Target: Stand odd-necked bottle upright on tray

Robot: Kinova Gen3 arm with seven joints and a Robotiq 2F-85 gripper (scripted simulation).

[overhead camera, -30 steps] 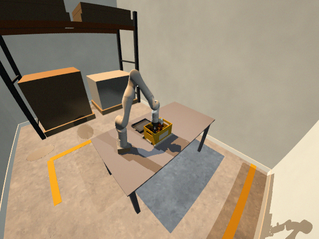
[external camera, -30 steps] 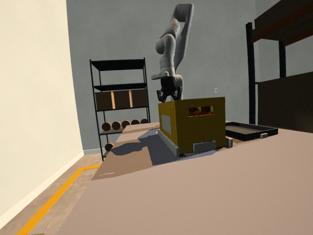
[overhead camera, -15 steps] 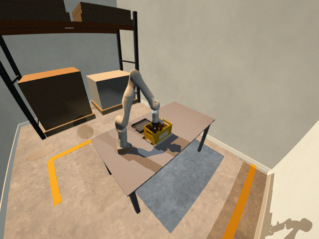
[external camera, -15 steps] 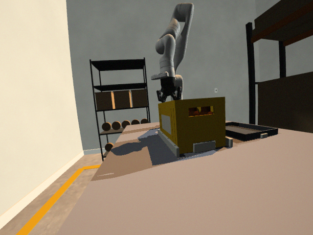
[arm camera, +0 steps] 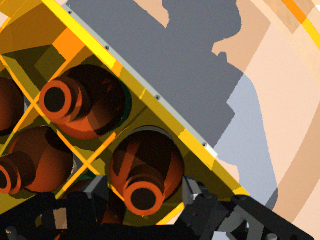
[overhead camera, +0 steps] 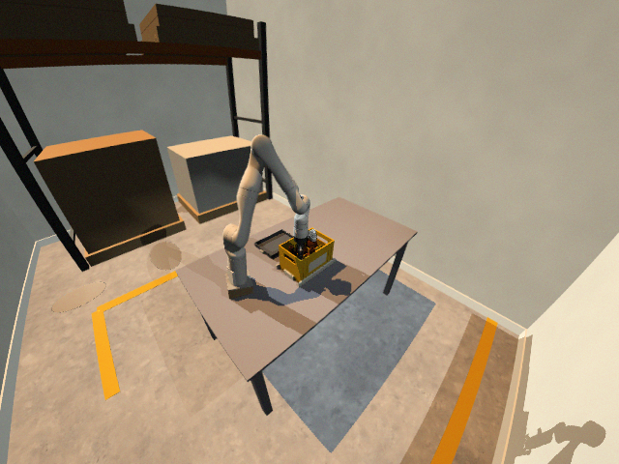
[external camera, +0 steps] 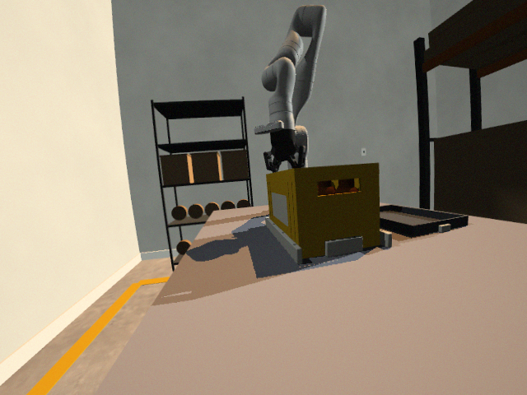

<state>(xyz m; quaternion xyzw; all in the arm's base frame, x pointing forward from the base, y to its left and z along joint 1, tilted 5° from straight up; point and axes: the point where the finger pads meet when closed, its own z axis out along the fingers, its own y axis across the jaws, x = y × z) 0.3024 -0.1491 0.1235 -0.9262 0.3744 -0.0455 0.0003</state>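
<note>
Right now the brown bottle is 70 mm below my hand. The rest, counted from my hand: dark tray (90 mm ahead, 330 mm to the left, 140 mm below); yellow crate (90 mm ahead, 40 mm to the left, 70 mm below).
</note>
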